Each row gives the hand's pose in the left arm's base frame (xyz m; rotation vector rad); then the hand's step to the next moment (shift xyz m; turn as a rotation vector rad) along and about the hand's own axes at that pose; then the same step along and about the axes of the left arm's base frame.
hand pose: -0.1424 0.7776 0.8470 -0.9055 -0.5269 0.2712
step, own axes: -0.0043 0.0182 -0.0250 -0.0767 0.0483 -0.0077
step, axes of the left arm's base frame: 0.0098 -0.0079 -0.0286 -0.0606 -0.0100 -0.0671
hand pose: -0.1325 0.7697 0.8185 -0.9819 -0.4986 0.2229
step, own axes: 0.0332 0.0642 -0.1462 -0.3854 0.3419 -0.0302
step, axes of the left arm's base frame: 0.1043 -0.0597 -0.1103 -0.3046 0.0100 -0.4165
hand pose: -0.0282 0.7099 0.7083 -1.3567 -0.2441 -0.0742
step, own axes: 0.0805 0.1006 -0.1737 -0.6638 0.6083 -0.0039
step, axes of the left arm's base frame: 0.1205 -0.1403 -0.1121 -0.5271 0.0682 -0.7268
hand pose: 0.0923 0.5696 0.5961 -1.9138 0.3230 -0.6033
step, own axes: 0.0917 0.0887 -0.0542 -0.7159 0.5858 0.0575
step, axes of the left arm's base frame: 0.0515 -0.1225 -0.0396 -0.5382 0.1501 -0.7394
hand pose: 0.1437 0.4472 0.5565 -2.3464 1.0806 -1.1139
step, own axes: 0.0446 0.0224 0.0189 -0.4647 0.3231 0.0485
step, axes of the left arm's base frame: 0.0216 -0.0488 -0.0016 -0.3125 0.1348 -0.4548
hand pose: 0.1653 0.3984 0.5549 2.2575 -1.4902 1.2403
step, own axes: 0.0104 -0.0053 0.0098 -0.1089 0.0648 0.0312
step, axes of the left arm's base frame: 0.0113 -0.0098 0.0026 -0.0534 0.0262 -0.1162
